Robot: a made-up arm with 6 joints.
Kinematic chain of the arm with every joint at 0, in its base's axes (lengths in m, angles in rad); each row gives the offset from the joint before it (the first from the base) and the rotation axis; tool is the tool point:
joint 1: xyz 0 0 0.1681 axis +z
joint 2: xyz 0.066 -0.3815 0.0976 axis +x
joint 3: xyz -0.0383 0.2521 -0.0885 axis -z
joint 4: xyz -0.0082 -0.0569 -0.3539 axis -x
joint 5: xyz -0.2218 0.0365 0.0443 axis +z
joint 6: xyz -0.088 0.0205 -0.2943 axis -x
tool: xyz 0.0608 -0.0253 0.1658
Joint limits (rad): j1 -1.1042..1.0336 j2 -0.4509..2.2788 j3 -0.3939..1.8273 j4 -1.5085..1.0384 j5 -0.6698..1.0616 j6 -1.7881..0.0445
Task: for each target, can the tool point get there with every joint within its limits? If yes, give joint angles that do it. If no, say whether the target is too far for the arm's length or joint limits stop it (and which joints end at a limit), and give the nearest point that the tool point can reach.
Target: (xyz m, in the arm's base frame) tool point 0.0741 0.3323 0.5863
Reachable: yes | joints -0.4912 1.3661 0.8230 -1.0233 0.1822 -1.0601
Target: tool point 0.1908 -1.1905 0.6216
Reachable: no: joint limits stop it (at a limit: joint 1, joint 2, joint 4) | nearest point 0.0089 -0.4741 0.8723 | short by 0.781 m
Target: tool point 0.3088 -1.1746 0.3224
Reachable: no: joint limits stop it (at a limit: joint 2, joint 3, joint 4, joint 6) | nearest point 0.2037 -0.7750 -0.1227 | short by 0.607 m
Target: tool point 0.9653 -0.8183 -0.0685
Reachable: no: joint limits stop it (at a limit: joint 1, joint 2, joint 3, joint 4, joint 5, joint 6) | nearest point 0.6154 -0.5382 -0.1454 | short by 0.455 m
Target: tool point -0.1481 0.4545 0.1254
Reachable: yes | joints 0.2835 0.8089 1.5638 -0.4775 0.1170 -1.4346
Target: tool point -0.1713 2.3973 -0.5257
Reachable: no: too far | nearest point -0.0390 0.5462 0.0017 | short by 1.929 m
